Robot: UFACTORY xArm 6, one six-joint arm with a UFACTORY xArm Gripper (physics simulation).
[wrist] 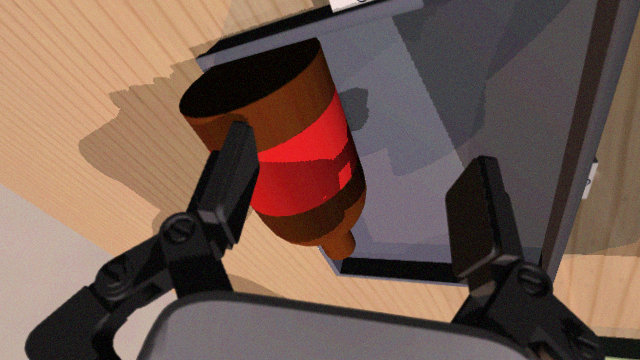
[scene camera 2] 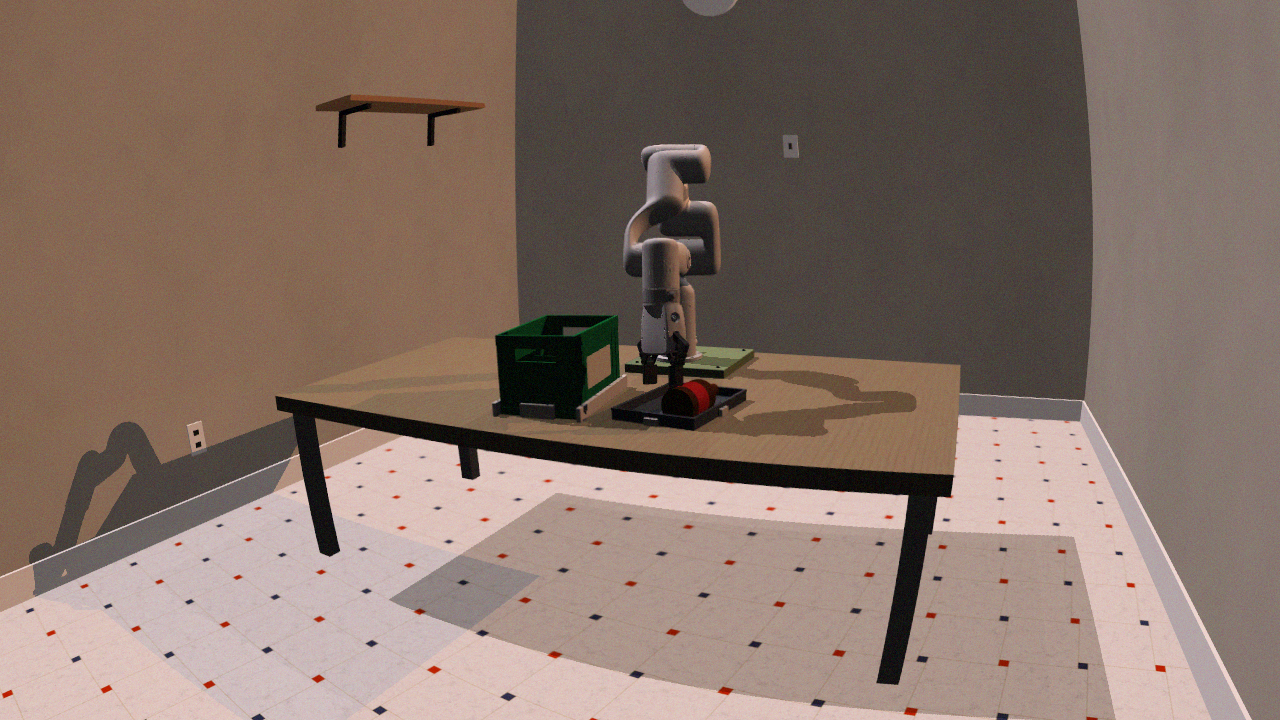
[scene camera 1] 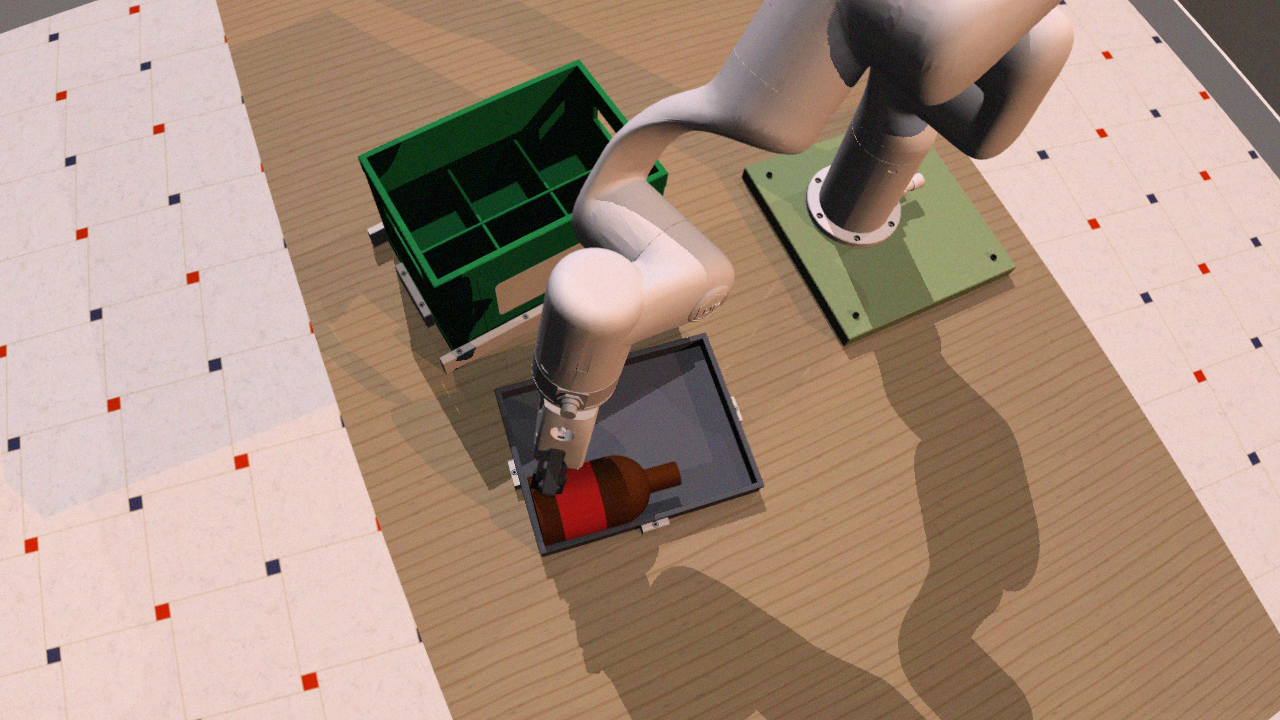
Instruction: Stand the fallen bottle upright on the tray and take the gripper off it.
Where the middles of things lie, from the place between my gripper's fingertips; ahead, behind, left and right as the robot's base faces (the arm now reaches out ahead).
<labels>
The brown bottle (scene camera 1: 614, 490) is 60 mm to the left of my hand, 30 mm below it and 30 mm behind it. Round my hand: pale rail (scene camera 1: 451, 361) 180 mm to the right, 90 mm behind, 60 mm below.
</labels>
